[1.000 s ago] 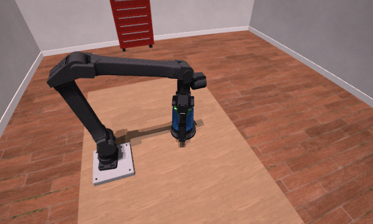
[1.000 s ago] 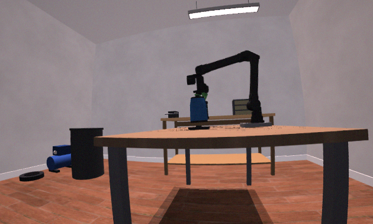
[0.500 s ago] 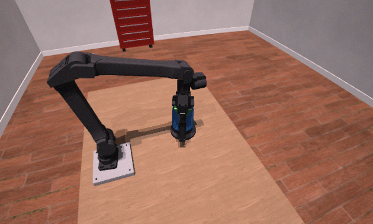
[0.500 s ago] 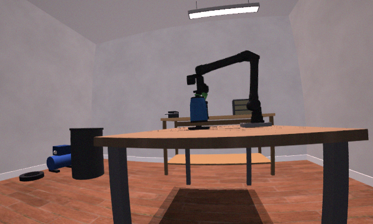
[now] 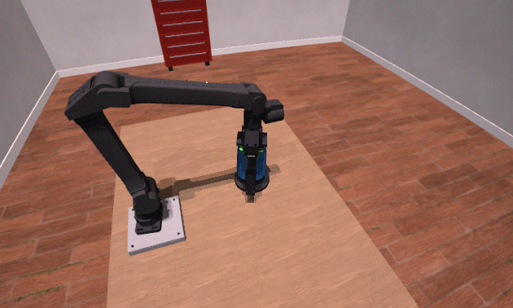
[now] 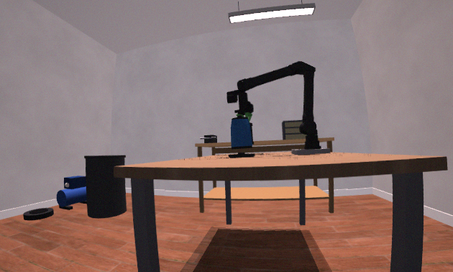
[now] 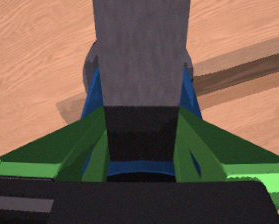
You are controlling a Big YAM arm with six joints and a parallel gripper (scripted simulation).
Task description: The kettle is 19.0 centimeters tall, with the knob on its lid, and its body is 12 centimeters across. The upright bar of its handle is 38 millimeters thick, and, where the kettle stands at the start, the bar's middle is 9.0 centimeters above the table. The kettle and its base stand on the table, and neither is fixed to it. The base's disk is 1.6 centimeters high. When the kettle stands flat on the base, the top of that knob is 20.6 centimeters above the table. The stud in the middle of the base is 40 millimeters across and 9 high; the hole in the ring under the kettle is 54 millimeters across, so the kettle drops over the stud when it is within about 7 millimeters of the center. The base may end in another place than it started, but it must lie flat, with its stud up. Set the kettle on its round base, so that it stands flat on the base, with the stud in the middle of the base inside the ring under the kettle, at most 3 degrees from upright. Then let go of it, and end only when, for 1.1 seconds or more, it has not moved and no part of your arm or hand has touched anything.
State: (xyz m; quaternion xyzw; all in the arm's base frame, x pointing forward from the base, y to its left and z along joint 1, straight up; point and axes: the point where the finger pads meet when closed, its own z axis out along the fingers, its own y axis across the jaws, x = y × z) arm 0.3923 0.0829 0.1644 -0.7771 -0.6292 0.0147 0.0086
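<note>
My hand is 3 cm to the right of the blue kettle and 5 cm above it. The rest, counted from my hand: round dark base (1 cm ahead, 6 cm to the left, 18 cm below).
</note>
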